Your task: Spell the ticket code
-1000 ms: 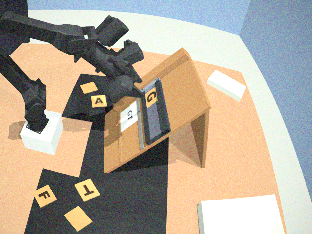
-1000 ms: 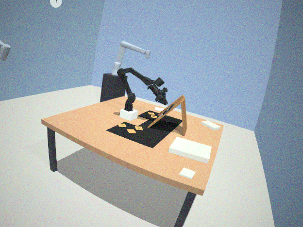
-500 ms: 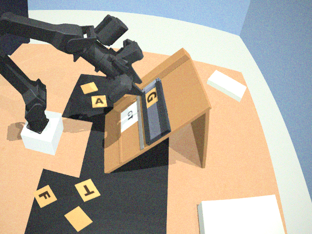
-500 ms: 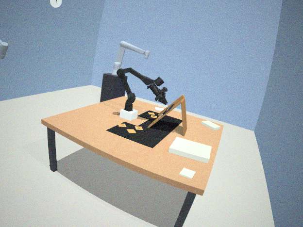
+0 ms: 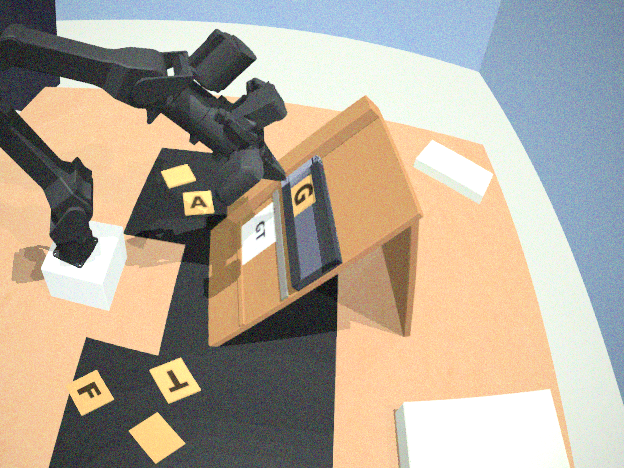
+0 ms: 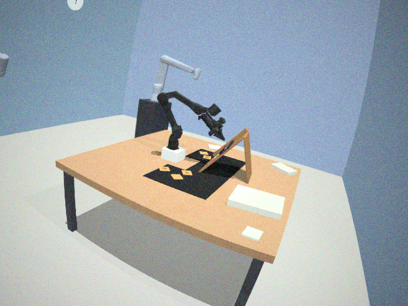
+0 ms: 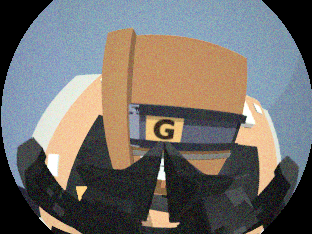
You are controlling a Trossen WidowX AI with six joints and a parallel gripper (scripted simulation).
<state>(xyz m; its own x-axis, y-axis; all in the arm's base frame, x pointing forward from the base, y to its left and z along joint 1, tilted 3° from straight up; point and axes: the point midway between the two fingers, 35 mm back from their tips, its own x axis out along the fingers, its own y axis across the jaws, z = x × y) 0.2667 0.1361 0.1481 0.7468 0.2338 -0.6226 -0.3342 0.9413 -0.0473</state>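
My gripper tip is now 3 cm short of the g tile, 3 cm above it and 1 cm to the right of it. The rest, counted from my gripper tip: white ticket: 10 cm below, 2 cm behind, 1 cm to the right; then black mat: 19 cm below, 10 cm to the right, 10 cm behind; then large white slab: 41 cm ahead, 26 cm to the right, 18 cm below.
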